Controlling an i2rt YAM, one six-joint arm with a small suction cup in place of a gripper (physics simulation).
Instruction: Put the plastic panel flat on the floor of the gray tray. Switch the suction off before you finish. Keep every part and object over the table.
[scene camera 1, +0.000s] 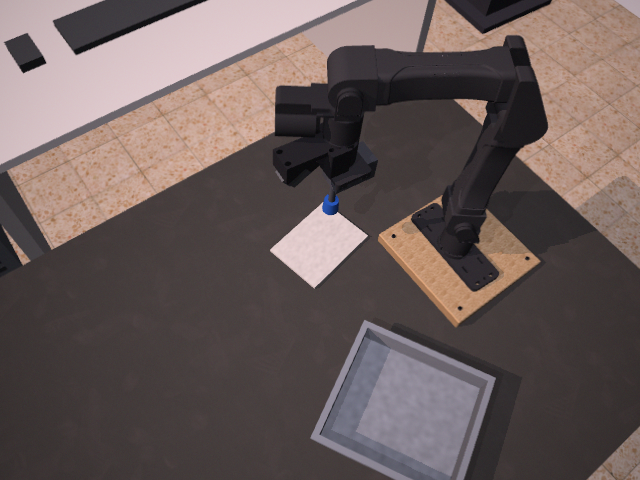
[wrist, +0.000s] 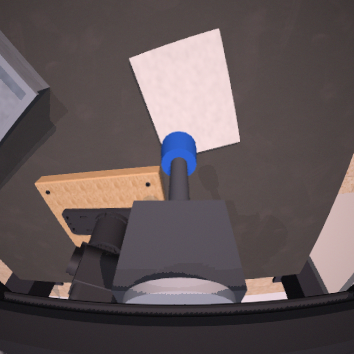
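Pixels of known places: hand at its tool point: (scene camera 1: 330, 208) (wrist: 178, 147); arm's base at its link origin: (scene camera 1: 453, 246) (wrist: 113, 219).
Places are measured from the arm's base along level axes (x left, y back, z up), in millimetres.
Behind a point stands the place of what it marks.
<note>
The plastic panel (scene camera 1: 317, 248) {z -14, x -146, y -228 mm} (wrist: 187, 90) {z -13, x -152, y -233 mm} is a thin, pinkish-white rectangle lying flat on the dark table, left of the robot's base in the scene view. My suction cup (scene camera 1: 330, 205) (wrist: 179, 152), blue on a dark rod, shows over the panel's far corner in the scene view and over its near edge in the wrist view. It appears to be above the panel, and it carries nothing; the exact gap is hard to tell. The gray tray (scene camera 1: 338, 379) {z 31, x 104, y -352 mm} (wrist: 37, 82) {z -2, x 56, y -264 mm} stands at the front of the scene view with its inner floor bare. In the wrist view part of it shows at the left.
The wooden base board (scene camera 1: 429, 281) {z 5, x 36, y -92 mm} (wrist: 110, 187) {z 4, x -15, y -84 mm} carries the arm and lies right of the panel in the scene view, behind the tray. The tray has raised walls. A white table (scene camera 1: 129, 67) with dark objects stands beyond the dark table's far left edge.
</note>
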